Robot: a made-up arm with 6 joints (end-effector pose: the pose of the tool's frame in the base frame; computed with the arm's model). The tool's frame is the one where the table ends.
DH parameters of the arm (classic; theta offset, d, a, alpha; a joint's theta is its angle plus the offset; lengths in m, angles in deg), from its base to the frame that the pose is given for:
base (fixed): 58.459 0 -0.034 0
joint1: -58.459 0.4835 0.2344 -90
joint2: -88.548 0 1.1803 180
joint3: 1.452 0.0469 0.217 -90
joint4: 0 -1.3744 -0.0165 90
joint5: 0 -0.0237 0.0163 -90
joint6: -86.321 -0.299 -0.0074 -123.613
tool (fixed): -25.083 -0.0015 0 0
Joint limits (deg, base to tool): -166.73..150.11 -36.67..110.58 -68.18..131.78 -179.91..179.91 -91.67..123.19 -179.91..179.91
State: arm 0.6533 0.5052 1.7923 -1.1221 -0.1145 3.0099
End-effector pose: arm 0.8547 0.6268 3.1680 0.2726 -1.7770 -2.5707
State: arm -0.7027 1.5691 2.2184 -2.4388 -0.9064 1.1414
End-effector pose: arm 1.8787 -1.5136 1.7372 0.4773 0.0074 -1.2385
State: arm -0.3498 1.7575 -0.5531 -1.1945 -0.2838 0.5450
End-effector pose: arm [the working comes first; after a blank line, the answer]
Working (the frame after each row of the table, in the pose's form):
after base (fixed): -0.0178 -0.0290 0.0000 0.0000 0.0000 1.0203
after joint1: 0.2024 -0.1093 0.4835 -1.5533 0.2745 -0.2745
after joint2: 1.2864 -0.5047 0.2351 1.5841 -0.1093 -0.4402
after joint3: 1.4209 -0.6037 0.0888 0.1294 0.7321 -0.3336
after joint4: 0.5515 -0.2703 -0.9222 0.8601 -0.5308 -1.6221
after joint5: 0.5659 -0.2817 -0.9443 -0.1261 0.9700 -1.5322
after joint6: 0.3952 -0.1301 -1.1375 0.9570 -2.7589 0.3135

0.3953 -0.1297 -1.1361 1.5151 -2.4559 0.2377
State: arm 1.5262 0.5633 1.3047 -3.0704 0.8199 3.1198
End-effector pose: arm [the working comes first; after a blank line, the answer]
Working (the frame after each row of the table, in the pose's form):
after base (fixed): -0.0178 -0.0290 0.0000 0.0000 0.0000 1.0203
after joint1: -0.0073 0.2052 0.4835 -1.2300 -1.1763 1.1763
after joint2: 0.0219 0.8599 1.4652 1.8836 0.5254 1.8583
after joint3: 0.0622 0.7114 1.6252 1.6866 -1.7635 0.7425
after joint4: 0.1057 1.7130 2.5655 -1.8440 -0.6213 1.6875
after joint5: 0.1300 1.7095 2.5505 1.2412 1.0683 -1.2782
after joint6: 0.1515 2.0068 2.5268 -0.6674 -0.0615 -0.1175

0.1515 2.0059 2.5256 -0.6459 -0.2075 -0.5386
